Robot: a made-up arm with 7 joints. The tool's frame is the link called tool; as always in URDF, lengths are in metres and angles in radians.
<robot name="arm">
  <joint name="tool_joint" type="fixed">
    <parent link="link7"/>
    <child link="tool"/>
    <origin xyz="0 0 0" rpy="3.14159 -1.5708 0"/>
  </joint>
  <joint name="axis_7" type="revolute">
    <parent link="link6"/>
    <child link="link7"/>
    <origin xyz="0.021 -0.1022 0.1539" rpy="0 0 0"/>
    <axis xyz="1 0 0"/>
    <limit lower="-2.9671" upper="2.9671"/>
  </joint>
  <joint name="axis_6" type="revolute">
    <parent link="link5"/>
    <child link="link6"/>
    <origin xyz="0 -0.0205 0.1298" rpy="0 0 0"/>
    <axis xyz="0 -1 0"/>
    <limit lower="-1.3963" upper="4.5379"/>
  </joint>
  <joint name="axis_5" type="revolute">
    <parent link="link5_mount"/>
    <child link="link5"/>
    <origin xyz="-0.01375 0.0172 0.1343" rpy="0 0 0"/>
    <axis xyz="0 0 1"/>
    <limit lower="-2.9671" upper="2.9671"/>
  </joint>
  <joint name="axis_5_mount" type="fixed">
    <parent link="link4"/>
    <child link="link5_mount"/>
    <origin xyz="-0.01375 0.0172 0.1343" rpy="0 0 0"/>
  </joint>
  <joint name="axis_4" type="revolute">
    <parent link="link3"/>
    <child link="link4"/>
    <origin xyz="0.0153 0.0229 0.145" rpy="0 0 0"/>
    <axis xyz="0 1 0"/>
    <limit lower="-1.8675" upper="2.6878"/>
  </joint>
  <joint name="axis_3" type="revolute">
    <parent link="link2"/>
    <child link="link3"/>
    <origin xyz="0 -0.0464 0.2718" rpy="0 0 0"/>
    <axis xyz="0 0 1"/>
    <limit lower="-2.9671" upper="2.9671"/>
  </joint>
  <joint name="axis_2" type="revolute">
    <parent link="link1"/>
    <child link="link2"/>
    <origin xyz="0 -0.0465 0.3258" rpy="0 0 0"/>
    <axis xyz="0 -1 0"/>
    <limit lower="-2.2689" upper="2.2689"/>
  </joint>
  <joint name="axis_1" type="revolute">
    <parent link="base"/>
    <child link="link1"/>
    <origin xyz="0 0 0.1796" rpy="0 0 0"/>
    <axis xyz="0 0 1"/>
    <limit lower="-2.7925" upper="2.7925"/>
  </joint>
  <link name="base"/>
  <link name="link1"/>
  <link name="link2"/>
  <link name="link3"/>
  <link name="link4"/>
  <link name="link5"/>
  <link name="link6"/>
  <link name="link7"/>
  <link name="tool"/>
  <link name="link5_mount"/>
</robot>
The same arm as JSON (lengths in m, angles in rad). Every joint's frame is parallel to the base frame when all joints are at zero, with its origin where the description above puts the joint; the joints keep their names.
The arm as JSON. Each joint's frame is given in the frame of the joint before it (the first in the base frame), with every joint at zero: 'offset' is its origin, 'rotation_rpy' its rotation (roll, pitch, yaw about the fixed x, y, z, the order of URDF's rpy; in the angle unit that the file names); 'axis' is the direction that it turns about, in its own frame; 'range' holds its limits. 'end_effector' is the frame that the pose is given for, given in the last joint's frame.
{
  "length_unit": "m",
  "angle_unit": "rad",
  "chain": [
    {
      "id": "axis_1",
      "offset": [
        0.0,
        0.0,
        0.1796
      ],
      "rotation_rpy": [
        0.0,
        0.0,
        0.0
      ],
      "axis": [
        0.0,
        0.0,
        1.0
      ],
      "range": [
        -2.7925,
        2.7925
      ]
    },
    {
      "id": "axis_2",
      "offset": [
        0.0,
        -0.0465,
        0.3258
      ],
      "rotation_rpy": [
        0.0,
        0.0,
        0.0
      ],
      "axis": [
        0.0,
        -1.0,
        0.0
      ],
      "range": [
        -2.2689,
        2.2689
      ]
    },
    {
      "id": "axis_3",
      "offset": [
        0.0,
        -0.0464,
        0.2718
      ],
      "rotation_rpy": [
        0.0,
        0.0,
        0.0
      ],
      "axis": [
        0.0,
        0.0,
        1.0
      ],
      "range": [
        -2.9671,
        2.9671
      ]
    },
    {
      "id": "axis_4",
      "offset": [
        0.0153,
        0.0229,
        0.145
      ],
      "rotation_rpy": [
        0.0,
        0.0,
        0.0
      ],
      "axis": [
        0.0,
        1.0,
        0.0
      ],
      "range": [
        -1.8675,
        2.6878
      ]
    },
    {
      "id": "axis_5",
      "offset": [
        -0.0275,
        0.0344,
        0.2686
      ],
      "rotation_rpy": [
        0.0,
        0.0,
        0.0
      ],
      "axis": [
        0.0,
        0.0,
        1.0
      ],
      "range": [
        -2.9671,
        2.9671
      ]
    },
    {
      "id": "axis_6",
      "offset": [
        0.0,
        -0.0205,
        0.1298
      ],
      "rotation_rpy": [
        0.0,
        0.0,
        0.0
      ],
      "axis": [
        0.0,
        -1.0,
        0.0
      ],
      "range": [
        -1.3963,
        4.5379
      ]
    },
    {
      "id": "axis_7",
      "offset": [
        0.021,
        -0.1022,
        0.1539
      ],
      "rotation_rpy": [
        0.0,
        0.0,
        0.0
      ],
      "axis": [
        1.0,
        0.0,
        0.0
      ],
      "range": [
        -2.9671,
        2.9671
      ]
    }
  ],
  "end_effector": {
    "offset": [
      0.0,
      0.0,
      0.0
    ],
    "rotation_rpy": [
      3.1416,
      -1.5708,
      0.0
    ]
  }
}

